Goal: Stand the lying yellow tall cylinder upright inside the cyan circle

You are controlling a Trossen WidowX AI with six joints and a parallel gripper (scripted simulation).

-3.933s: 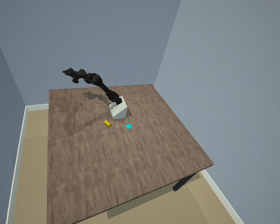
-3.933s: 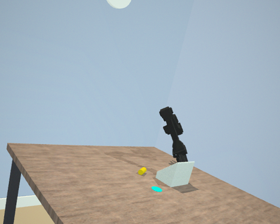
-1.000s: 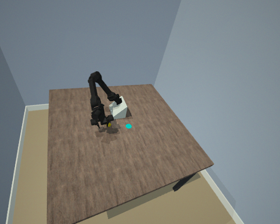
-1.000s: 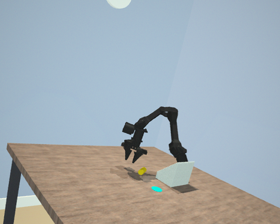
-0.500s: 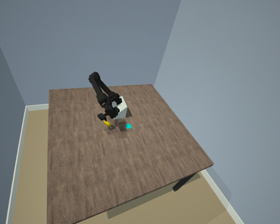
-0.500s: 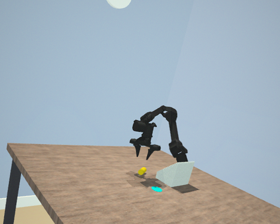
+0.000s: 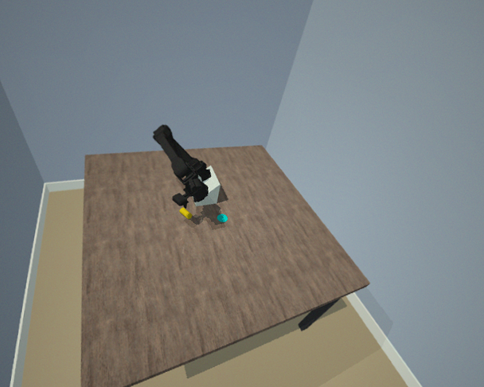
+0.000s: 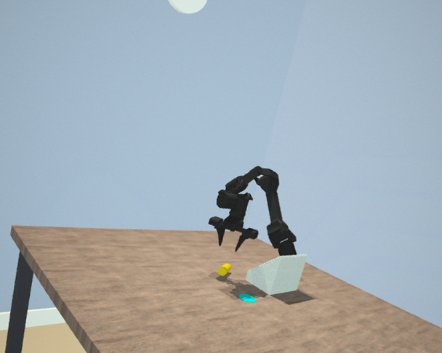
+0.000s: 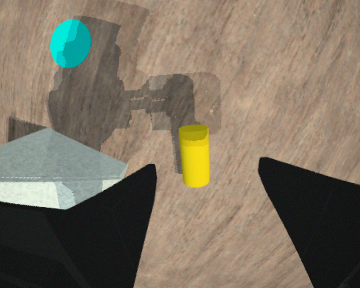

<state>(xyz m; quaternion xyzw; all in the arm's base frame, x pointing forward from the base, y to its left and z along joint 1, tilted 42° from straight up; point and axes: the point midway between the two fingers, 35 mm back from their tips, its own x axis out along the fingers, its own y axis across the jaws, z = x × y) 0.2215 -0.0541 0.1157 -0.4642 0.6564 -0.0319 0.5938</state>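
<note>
Right now my gripper tip is 30 mm past the yellow tall cylinder, 10 mm to the left of it and 90 mm above it. Also, from my gripper tip: cyan circle (10 mm ahead, 190 mm to the left, 110 mm below).
</note>
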